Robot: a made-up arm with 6 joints. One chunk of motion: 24 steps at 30 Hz.
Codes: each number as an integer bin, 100 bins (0 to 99) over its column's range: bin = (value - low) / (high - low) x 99, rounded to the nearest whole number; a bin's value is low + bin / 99 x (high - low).
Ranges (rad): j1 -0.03..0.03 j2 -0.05..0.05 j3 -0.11..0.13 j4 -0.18..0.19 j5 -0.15..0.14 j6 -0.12..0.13
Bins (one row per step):
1: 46 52 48 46 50 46
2: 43 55 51 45 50 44
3: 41 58 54 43 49 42
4: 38 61 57 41 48 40
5: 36 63 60 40 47 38
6: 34 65 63 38 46 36
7: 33 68 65 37 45 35
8: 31 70 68 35 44 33
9: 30 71 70 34 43 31
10: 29 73 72 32 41 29
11: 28 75 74 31 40 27
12: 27 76 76 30 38 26
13: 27 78 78 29 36 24
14: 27 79 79 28 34 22
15: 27 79 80 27 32 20
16: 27 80 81 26 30 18
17: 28 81 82 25 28 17
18: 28 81 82 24 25 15
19: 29 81 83 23 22 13
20: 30 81 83 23 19 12
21: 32 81 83 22 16 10
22: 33 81 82 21 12 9
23: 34 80 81 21 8 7
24: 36 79 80 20 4 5
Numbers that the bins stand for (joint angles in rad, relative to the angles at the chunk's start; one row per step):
1: -0.0021 0.0025 0.0064 -0.0081 -0.0035 -0.0038
2: -0.0039 0.0056 0.0136 -0.0118 -0.0035 -0.0089
3: -0.0052 0.0086 0.0209 -0.0193 -0.0065 -0.0139
4: -0.0070 0.0116 0.0282 -0.0268 -0.0094 -0.0190
5: -0.0082 0.0136 0.0355 -0.0305 -0.0123 -0.0240
6: -0.0094 0.0157 0.0427 -0.0380 -0.0153 -0.0291
7: -0.0100 0.0187 0.0476 -0.0417 -0.0182 -0.0316
8: -0.0112 0.0207 0.0548 -0.0492 -0.0211 -0.0367
9: -0.0118 0.0217 0.0597 -0.0529 -0.0240 -0.0417
10: -0.0124 0.0237 0.0645 -0.0604 -0.0299 -0.0468
11: -0.0130 0.0258 0.0694 -0.0641 -0.0328 -0.0518
12: -0.0136 0.0268 0.0742 -0.0679 -0.0387 -0.0543
13: -0.0136 0.0288 0.0791 -0.0716 -0.0445 -0.0594
14: -0.0136 0.0298 0.0815 -0.0754 -0.0504 -0.0644
15: -0.0136 0.0298 0.0839 -0.0791 -0.0563 -0.0695
16: -0.0136 0.0308 0.0864 -0.0828 -0.0621 -0.0745
17: -0.0130 0.0318 0.0888 -0.0866 -0.0680 -0.0771
18: -0.0130 0.0318 0.0888 -0.0903 -0.0768 -0.0821
19: -0.0124 0.0318 0.0912 -0.0940 -0.0856 -0.0872
20: -0.0118 0.0318 0.0912 -0.0940 -0.0943 -0.0897
21: -0.0106 0.0318 0.0912 -0.0978 -0.1031 -0.0947
22: -0.0100 0.0318 0.0888 -0.1015 -0.1148 -0.0973
23: -0.0094 0.0308 0.0864 -0.1015 -0.1266 -0.1023
24: -0.0082 0.0298 0.0839 -0.1053 -0.1383 -0.1074

